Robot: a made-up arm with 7 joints. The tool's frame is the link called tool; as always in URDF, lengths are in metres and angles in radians. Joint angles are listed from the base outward. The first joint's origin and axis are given. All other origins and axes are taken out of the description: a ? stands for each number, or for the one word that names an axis. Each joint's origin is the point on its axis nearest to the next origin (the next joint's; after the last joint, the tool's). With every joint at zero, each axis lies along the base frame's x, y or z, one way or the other. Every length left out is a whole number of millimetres.
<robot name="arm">
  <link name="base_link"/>
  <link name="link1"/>
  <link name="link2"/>
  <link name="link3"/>
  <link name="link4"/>
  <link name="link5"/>
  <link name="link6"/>
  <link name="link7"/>
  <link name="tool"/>
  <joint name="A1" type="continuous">
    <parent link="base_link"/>
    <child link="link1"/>
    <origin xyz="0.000 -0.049 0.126" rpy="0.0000 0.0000 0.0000"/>
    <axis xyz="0 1 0"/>
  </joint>
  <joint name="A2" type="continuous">
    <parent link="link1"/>
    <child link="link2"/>
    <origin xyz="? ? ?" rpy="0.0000 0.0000 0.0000"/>
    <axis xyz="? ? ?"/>
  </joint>
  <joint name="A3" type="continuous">
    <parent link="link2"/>
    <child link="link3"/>
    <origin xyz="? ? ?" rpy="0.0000 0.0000 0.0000"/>
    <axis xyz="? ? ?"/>
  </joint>
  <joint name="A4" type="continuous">
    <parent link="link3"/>
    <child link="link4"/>
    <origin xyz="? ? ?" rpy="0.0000 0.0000 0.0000"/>
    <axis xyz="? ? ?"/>
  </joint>
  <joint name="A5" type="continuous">
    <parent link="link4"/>
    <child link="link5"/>
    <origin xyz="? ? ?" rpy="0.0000 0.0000 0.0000"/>
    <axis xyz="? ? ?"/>
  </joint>
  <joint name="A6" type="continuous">
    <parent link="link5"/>
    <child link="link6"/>
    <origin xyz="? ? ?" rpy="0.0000 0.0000 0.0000"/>
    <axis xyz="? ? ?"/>
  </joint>
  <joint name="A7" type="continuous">
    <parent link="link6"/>
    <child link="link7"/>
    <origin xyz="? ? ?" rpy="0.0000 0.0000 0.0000"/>
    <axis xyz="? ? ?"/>
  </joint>
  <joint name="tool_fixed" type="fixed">
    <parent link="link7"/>
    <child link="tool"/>
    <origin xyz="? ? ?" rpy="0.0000 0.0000 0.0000"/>
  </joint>
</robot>
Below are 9 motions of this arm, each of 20 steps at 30 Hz.
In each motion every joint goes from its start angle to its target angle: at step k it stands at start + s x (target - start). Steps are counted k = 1, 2, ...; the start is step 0. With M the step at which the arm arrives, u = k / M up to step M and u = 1 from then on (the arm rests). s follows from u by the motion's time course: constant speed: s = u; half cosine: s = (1 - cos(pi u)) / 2; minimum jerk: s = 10 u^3 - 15 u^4 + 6 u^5.
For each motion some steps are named. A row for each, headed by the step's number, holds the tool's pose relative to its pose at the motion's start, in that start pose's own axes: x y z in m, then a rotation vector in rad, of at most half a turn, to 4 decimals.
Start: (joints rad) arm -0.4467 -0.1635 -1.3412 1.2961 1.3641 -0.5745 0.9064
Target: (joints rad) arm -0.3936 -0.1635 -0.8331 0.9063 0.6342 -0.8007 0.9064
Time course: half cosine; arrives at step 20
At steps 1, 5, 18, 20:
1: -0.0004 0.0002 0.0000 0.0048 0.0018 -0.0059
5: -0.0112 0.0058 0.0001 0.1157 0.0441 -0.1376
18: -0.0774 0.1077 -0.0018 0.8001 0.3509 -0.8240
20: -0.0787 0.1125 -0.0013 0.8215 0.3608 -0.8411

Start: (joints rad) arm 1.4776 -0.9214 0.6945 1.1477 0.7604 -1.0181 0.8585
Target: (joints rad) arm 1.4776 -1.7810 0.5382 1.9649 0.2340 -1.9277 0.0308
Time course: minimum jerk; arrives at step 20
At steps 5, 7, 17, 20:
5: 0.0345 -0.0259 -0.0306 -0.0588 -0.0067 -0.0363
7: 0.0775 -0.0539 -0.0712 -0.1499 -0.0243 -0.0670
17: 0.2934 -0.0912 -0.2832 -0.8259 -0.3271 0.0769
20: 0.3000 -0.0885 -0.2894 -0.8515 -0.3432 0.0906

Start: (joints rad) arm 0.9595 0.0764 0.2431 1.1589 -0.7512 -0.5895 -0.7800
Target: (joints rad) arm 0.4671 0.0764 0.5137 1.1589 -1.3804 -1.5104 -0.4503
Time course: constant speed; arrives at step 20
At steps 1, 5, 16, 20:
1: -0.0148 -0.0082 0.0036 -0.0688 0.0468 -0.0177
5: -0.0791 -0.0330 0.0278 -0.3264 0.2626 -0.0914
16: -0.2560 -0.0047 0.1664 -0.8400 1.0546 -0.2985
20: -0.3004 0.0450 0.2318 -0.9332 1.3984 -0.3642

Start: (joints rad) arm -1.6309 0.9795 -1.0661 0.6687 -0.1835 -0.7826 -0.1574
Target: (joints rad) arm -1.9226 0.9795 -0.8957 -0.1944 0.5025 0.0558 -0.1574
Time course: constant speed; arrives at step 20
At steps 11, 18, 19, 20:
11: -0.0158 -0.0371 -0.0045 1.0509 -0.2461 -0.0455
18: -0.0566 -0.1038 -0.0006 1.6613 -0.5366 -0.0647
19: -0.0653 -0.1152 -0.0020 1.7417 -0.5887 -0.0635
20: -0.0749 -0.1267 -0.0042 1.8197 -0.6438 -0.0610

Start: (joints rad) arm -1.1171 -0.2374 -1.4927 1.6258 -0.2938 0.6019 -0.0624
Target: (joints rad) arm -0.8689 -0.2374 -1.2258 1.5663 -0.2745 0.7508 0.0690
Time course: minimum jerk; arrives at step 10
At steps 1, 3, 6, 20:
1: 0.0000 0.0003 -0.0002 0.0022 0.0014 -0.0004
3: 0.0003 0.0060 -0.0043 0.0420 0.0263 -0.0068
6: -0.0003 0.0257 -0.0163 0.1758 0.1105 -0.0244
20: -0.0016 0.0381 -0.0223 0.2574 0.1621 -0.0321

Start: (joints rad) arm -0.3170 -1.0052 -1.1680 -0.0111 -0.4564 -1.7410 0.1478
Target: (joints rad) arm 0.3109 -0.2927 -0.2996 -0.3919 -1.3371 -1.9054 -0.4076
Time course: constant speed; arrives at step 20
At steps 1, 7, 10, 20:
1: -0.0080 0.0122 -0.0066 0.0285 0.0596 0.0081
7: -0.0705 0.0933 0.0055 0.1676 0.4017 0.0585
10: -0.1026 0.1365 0.0425 0.2197 0.5584 0.0812
20: -0.1677 0.2997 0.2529 0.3288 0.9746 0.1210

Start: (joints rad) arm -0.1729 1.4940 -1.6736 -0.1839 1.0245 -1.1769 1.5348
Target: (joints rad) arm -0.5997 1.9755 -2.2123 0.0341 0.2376 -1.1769 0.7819
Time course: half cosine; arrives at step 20
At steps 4, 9, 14, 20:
4: 0.0299 -0.0445 -0.0038 0.0492 0.0427 0.0453
9: 0.1428 -0.1851 -0.0470 0.2067 0.1789 0.2040
14: 0.2871 -0.3104 -0.1431 0.3538 0.3134 0.3937
20: 0.3722 -0.3584 -0.2111 0.4156 0.3752 0.5037

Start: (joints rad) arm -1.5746 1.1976 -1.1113 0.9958 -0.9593 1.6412 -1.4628
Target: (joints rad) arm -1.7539 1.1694 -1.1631 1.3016 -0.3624 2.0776 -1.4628
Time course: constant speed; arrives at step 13
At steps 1, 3, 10, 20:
1: -0.0016 0.0002 -0.0067 0.0063 0.0435 -0.0244
3: -0.0045 -0.0001 -0.0196 0.0131 0.1309 -0.0727
10: -0.0128 -0.0095 -0.0603 -0.0241 0.4341 -0.2340
20: -0.0154 -0.0176 -0.0758 -0.0693 0.5590 -0.2982

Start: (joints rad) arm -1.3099 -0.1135 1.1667 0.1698 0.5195 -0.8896 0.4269
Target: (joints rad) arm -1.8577 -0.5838 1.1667 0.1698 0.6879 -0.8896 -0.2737
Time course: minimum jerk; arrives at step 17
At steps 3, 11, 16, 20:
3: 0.0029 0.0006 -0.0011 0.0095 -0.0324 -0.0236
11: 0.0237 -0.0267 -0.0263 0.0920 -0.6252 -0.4655
16: 0.0139 -0.0452 -0.0403 0.0830 -0.8293 -0.6238
20: 0.0138 -0.0454 -0.0404 0.0828 -0.8309 -0.6250

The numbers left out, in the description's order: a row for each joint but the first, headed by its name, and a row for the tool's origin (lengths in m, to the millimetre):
A2: xyz 0.115 0.000 -0.190, axis -1 0 0
A3: xyz 0.000 0.328 -0.022, axis 0 -1 0
A4: xyz -0.213 0.000 0.362, axis -1 0 0
A5: xyz 0.000 0.094 0.179, axis 0 0 1
A6: xyz 0.069 -0.048 0.000, axis 1 0 0
A7: xyz 0.000 0.039 -0.063, axis 0 1 0
tool: xyz 0.026 0.000 -0.047

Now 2 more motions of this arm.
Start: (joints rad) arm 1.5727 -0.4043 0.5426 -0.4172 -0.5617 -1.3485 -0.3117
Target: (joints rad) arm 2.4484 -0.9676 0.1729 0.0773 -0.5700 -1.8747 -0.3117
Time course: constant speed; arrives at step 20
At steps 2, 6, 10, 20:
2: 0.0425 -0.0290 0.0263 -0.0958 0.1109 0.0737
6: 0.1426 -0.0761 0.0631 -0.2804 0.3202 0.2439
10: 0.2556 -0.1085 0.0738 -0.4501 0.5118 0.4422
20: 0.5287 -0.1369 -0.0296 -0.7674 0.9031 1.0393

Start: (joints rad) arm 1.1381 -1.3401 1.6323 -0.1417 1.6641 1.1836 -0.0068
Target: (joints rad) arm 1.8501 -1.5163 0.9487 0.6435 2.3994 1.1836 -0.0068
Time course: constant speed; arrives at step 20
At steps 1, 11, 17, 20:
1: 0.0193 -0.0172 0.0199 0.0486 0.0488 -0.0553
11: 0.1462 -0.2548 0.1785 0.6717 0.4799 -0.4889
17: 0.1555 -0.4239 0.2437 1.1488 0.6399 -0.6265
20: 0.1410 -0.5081 0.2701 1.4074 0.6766 -0.6539

